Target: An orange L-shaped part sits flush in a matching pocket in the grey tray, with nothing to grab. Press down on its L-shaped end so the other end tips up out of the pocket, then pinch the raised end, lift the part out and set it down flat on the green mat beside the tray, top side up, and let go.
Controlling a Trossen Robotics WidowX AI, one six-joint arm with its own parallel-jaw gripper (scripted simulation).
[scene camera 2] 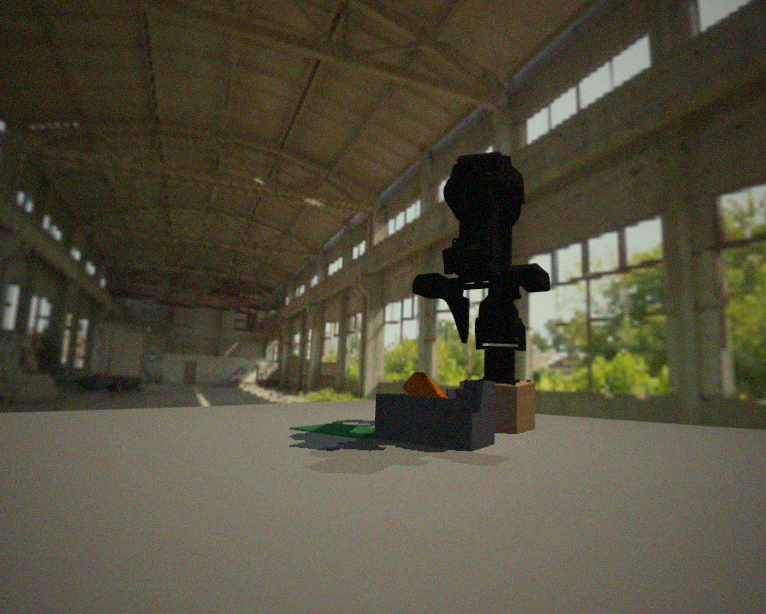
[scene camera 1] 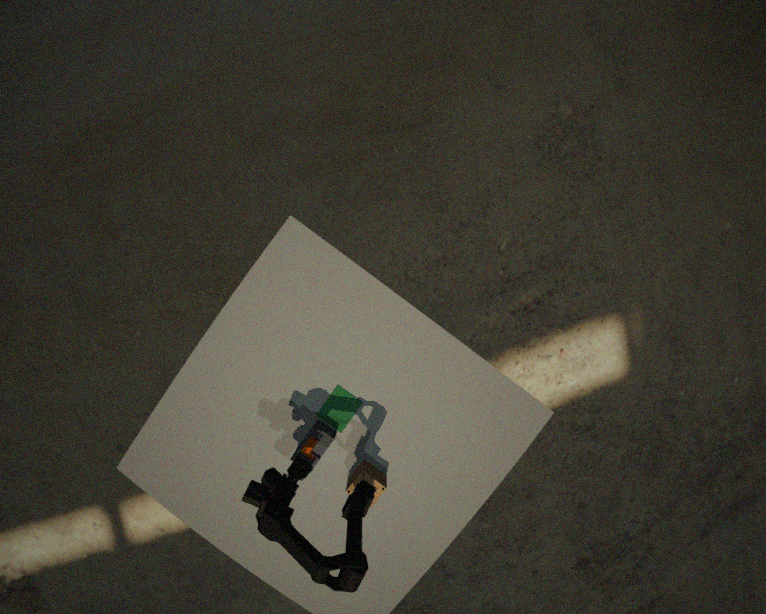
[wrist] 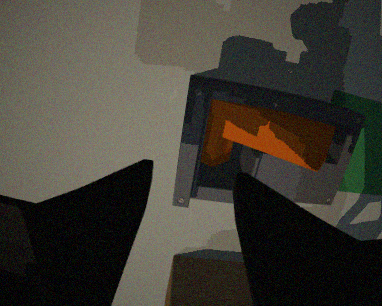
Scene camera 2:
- my gripper: 477, 343
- orange L-shaped part: 419, 384
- green mat: 353, 431
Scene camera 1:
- my gripper: 295, 470
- green mat: 338, 410
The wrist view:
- my gripper: 194, 176
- orange L-shaped part: 298, 140
